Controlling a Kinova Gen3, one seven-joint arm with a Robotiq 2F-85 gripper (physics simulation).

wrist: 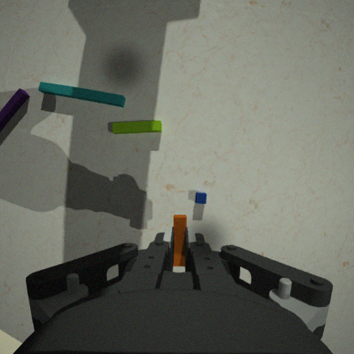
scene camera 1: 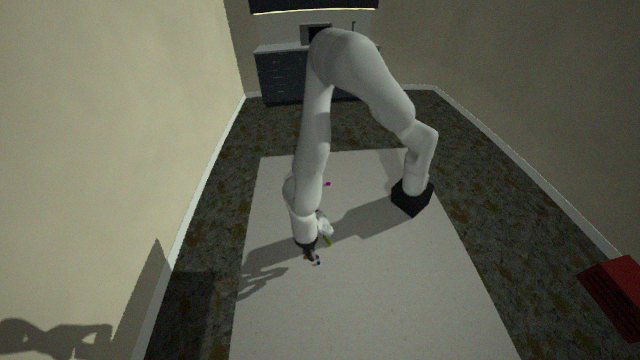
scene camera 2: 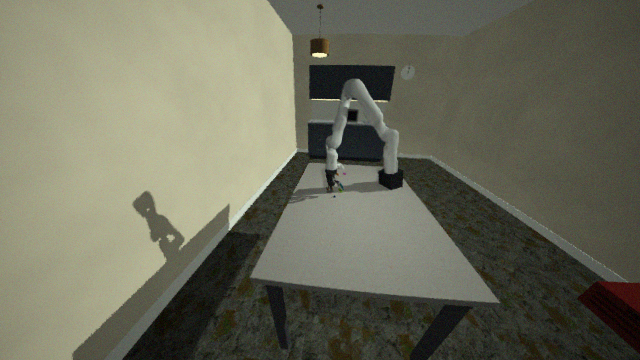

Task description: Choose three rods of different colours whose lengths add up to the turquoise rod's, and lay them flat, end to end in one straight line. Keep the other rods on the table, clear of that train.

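Where they show: gripper, fingertip midpoint: (scene camera 1: 308, 256) (scene camera 2: 330, 189); arm's base, link origin: (scene camera 1: 412, 186) (scene camera 2: 390, 170).
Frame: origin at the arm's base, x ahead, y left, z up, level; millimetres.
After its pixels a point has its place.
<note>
My gripper (wrist: 179, 238) (scene camera 1: 312, 257) @(x 469, y 185, z -81 mm) (scene camera 2: 330, 188) @(x 469, y 185, z -81 mm) is shut on an orange rod (wrist: 180, 245) and holds it above the table. A small blue rod (wrist: 200, 198) (scene camera 1: 318, 262) @(x 437, y 196, z -122 mm) (scene camera 2: 334, 196) @(x 436, y 199, z -126 mm) lies just ahead of the held rod in the wrist view. A lime green rod (wrist: 137, 127) (scene camera 1: 327, 241) @(x 388, y 113, z -122 mm) (scene camera 2: 341, 190) @(x 381, y 118, z -121 mm) lies flat farther up and left. The turquoise rod (wrist: 82, 94) lies beyond it, slightly slanted and apart from it. A purple rod (wrist: 13, 107) is cut off by the left edge of the wrist view. A magenta rod (scene camera 1: 328, 184) @(x 326, y -203, z -125 mm) (scene camera 2: 344, 173) @(x 325, y -209, z -122 mm) lies toward the back.
A small orange-red piece (scene camera 2: 337, 174) @(x 391, y -182, z -123 mm) shows near the magenta rod in scene camera 2. The arm's black base (scene camera 1: 412, 198) @(x 23, y 50, z -13 mm) (scene camera 2: 391, 179) @(x 12, y 80, z -37 mm) stands at the right side of the pale table (scene camera 1: 400, 300) @(x 183, y 388, z -132 mm) (scene camera 2: 370, 250) @(x 293, y 656, z -132 mm). The arm's shadow crosses the rods. A red object (scene camera 1: 617, 285) (scene camera 2: 615, 305) stands off the table at right.
</note>
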